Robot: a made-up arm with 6 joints.
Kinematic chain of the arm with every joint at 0, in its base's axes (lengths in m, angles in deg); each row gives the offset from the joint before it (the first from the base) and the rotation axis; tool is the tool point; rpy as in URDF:
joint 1: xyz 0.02 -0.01 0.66 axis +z
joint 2: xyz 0 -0.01 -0.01 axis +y
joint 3: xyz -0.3 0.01 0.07 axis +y
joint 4: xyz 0.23 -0.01 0.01 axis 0.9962 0 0.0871
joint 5: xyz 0.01 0 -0.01 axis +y
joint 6: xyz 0.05 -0.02 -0.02 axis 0.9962 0 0.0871
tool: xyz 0.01 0.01 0 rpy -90 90 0
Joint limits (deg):
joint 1: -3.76..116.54
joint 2: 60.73..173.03
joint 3: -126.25..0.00
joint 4: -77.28..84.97
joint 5: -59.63..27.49
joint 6: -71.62..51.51
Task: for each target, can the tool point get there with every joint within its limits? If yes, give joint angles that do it. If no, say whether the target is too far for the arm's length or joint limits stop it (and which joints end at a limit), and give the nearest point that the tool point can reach.
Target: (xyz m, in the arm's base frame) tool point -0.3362 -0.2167 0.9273
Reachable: no: joint limits stop it (at a limit: joint 1, joint 2, joint 4, joint 5, joint 6) | nearest point -0.1100 0.1249 0.8637 | short by 0.415 m
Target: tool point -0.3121 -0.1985 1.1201
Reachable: no: joint limits stop it (at a limit: joint 1, joint 2, joint 3, joint 4, joint 5, joint 6) | nearest point -0.0470 -0.0013 1.1938 | short by 0.339 m
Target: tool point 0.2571 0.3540 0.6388
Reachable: yes | joints 58.80 124.44 -80.28 12.43 -4.62 21.15
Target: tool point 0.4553 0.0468 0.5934
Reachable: yes | joints 10.46 130.65 -76.71 -9.19 -32.61 -35.97
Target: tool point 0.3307 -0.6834 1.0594
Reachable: no: too far | nearest point 0.3682 -0.1131 1.0594 | short by 0.571 m
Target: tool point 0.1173 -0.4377 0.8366
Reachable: no: joint limits stop it (at a limit: joint 1, joint 2, joint 5, joint 6) | nearest point 0.1729 -0.1003 0.8193 | short by 0.342 m
